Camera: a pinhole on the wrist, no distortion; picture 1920 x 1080 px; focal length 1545.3 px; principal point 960.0 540.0 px. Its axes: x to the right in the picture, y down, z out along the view. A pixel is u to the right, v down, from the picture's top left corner.
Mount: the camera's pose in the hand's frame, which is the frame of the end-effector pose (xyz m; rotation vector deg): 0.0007 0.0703 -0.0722 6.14 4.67 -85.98
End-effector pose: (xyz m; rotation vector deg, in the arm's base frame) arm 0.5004 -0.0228 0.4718 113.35 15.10 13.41
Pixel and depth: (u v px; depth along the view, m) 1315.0 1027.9 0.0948
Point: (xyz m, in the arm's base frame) 0.5386 -0.0469 0.5009
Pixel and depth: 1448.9 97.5 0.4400
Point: 0.4721 -0.3061 0.2083
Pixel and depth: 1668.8 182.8 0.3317
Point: 0.4911 -0.1987 0.2577
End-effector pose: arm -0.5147 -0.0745 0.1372 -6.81 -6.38 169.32
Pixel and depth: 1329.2 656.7 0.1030
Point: -0.5318 -0.1080 0.1608
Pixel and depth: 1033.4 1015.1 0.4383
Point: -0.6756 -0.0802 0.4881
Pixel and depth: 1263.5 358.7 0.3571
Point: -0.4904 -0.0559 0.4152
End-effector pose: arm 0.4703 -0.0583 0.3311 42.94 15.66 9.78
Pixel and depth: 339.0 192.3 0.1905
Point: 0.4545 -0.0651 0.5108
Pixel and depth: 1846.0 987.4 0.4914
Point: 0.7501 -0.4548 0.3924
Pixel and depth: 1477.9 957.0 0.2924
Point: 0.6153 -0.2133 0.4219
